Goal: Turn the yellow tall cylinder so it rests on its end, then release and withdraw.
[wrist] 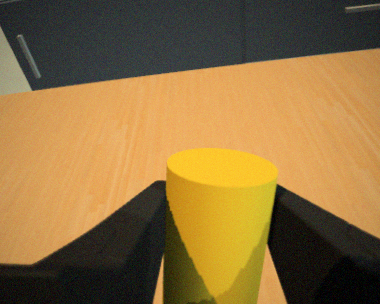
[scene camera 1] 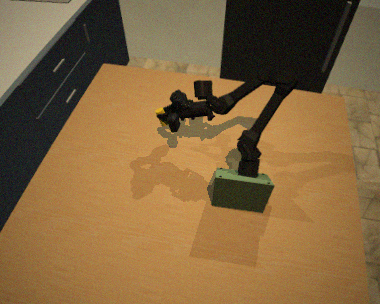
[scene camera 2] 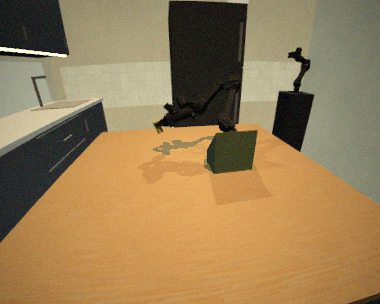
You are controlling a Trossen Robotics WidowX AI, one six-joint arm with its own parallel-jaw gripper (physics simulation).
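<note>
The yellow tall cylinder (scene camera 1: 160, 111) (scene camera 2: 158, 128) (wrist: 217, 225) is held between the two black fingers of my gripper (scene camera 1: 164, 117) (scene camera 2: 158, 125) (wrist: 214, 193). The gripper is shut on it, with one finger on each side. In the scene camera 2 view the cylinder stands steeply, with a slight tilt, and is held above the table, apart from the shadows below. In the wrist view its round end face shows and its lower part is cut off by the frame edge. In the scene camera 1 view the fingers hide part of it.
The wooden table (scene camera 1: 125, 250) (scene camera 2: 150, 240) (wrist: 100, 150) lies under the arm. The green base block (scene camera 1: 242, 192) (scene camera 2: 235, 152) carries the arm. Dark drawers (scene camera 1: 55, 85) (scene camera 2: 65, 140) stand past the left table edge. Another arm (scene camera 2: 301, 70) stands on a black pedestal (scene camera 2: 293, 117) at back right.
</note>
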